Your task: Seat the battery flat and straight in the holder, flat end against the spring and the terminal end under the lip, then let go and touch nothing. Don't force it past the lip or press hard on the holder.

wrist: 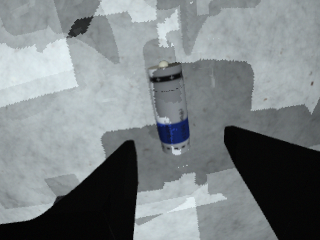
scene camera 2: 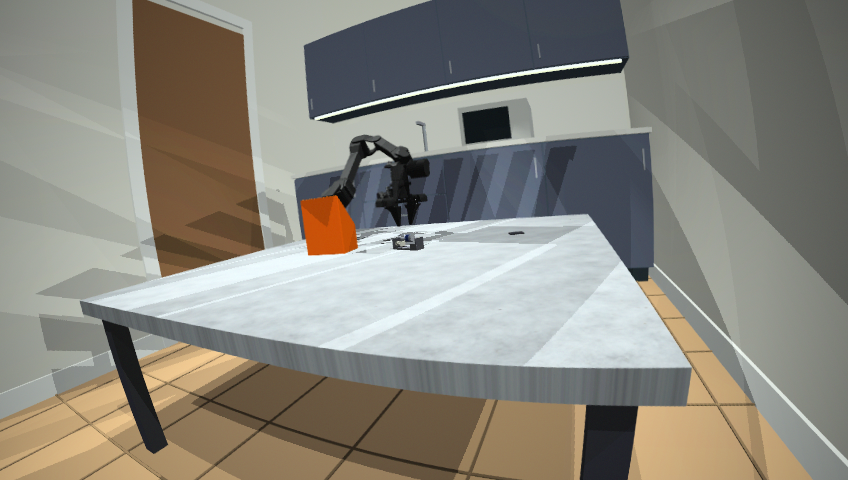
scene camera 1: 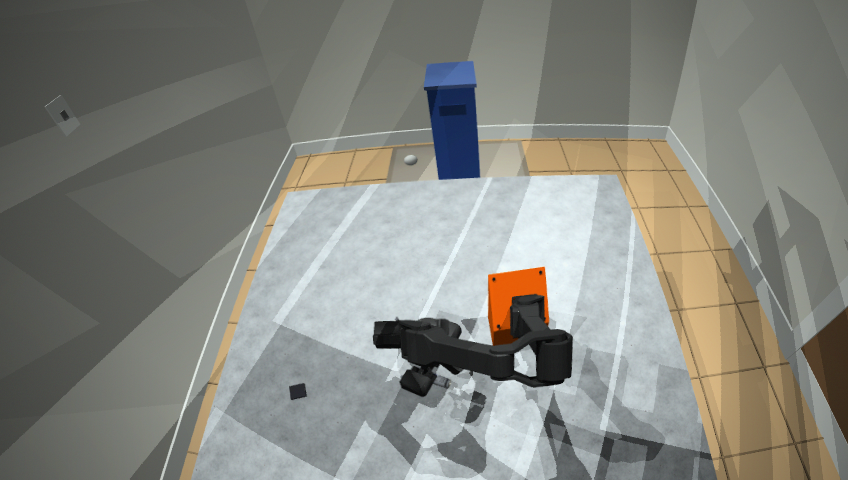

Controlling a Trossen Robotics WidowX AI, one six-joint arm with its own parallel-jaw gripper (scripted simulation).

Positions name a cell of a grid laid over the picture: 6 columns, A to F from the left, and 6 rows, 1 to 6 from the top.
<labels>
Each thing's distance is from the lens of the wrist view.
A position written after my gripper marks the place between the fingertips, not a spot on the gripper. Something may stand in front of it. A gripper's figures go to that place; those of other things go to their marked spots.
my gripper (wrist: D4): 0.10 m
battery (wrist: D3): 0.12 m
</labels>
